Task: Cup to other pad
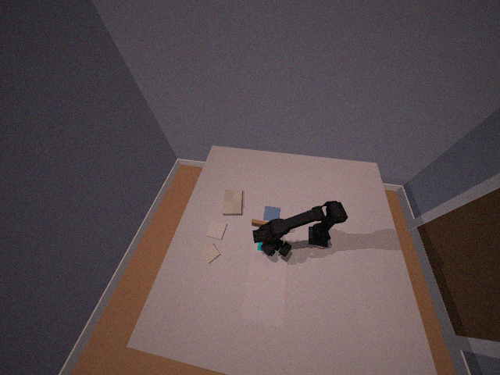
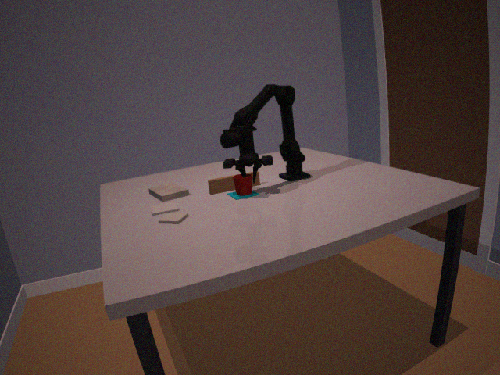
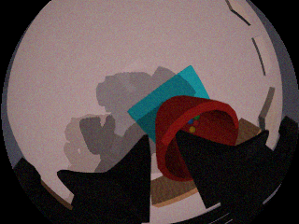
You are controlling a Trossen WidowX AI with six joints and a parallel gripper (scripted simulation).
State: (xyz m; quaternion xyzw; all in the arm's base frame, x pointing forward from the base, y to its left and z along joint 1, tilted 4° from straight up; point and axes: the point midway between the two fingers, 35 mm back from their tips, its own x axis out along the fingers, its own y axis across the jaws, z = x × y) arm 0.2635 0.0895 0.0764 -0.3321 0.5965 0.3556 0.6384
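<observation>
The red cup lies 2 cm ahead of my gripper tip and 2 cm to the right of it. From my gripper tip the other things lie so: wooden bar (2 cm ahead, 11 cm to the right, 2 cm below); pale blue pad (1 cm ahead, 20 cm to the right, 5 cm below); teal pad (3 cm ahead, 2 cm to the right, 5 cm below).
</observation>
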